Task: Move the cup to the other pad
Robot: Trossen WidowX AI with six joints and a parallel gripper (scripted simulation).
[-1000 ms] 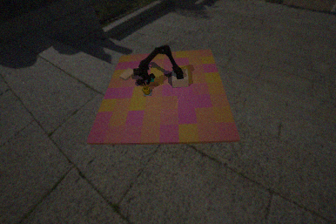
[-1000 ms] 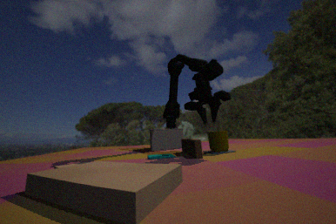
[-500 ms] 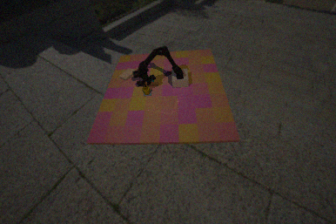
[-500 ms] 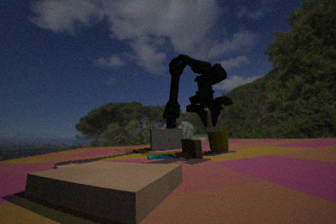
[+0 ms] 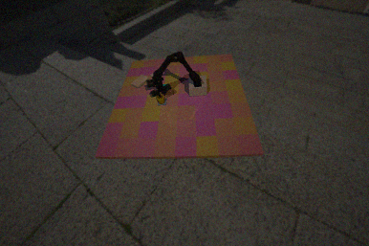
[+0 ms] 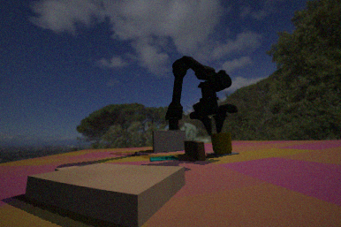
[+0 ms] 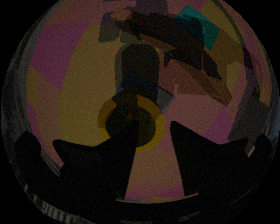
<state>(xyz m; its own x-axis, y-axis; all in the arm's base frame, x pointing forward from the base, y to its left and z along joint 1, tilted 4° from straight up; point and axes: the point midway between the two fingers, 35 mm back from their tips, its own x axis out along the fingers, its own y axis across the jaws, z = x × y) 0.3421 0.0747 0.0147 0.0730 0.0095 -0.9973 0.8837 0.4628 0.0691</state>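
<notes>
Right now my gripper tip is 30 mm above the yellow cup, 20 mm short of it and 10 mm to the right of it. Also, from my gripper tip: teal pad 200 mm to the right, 70 mm below.
</notes>
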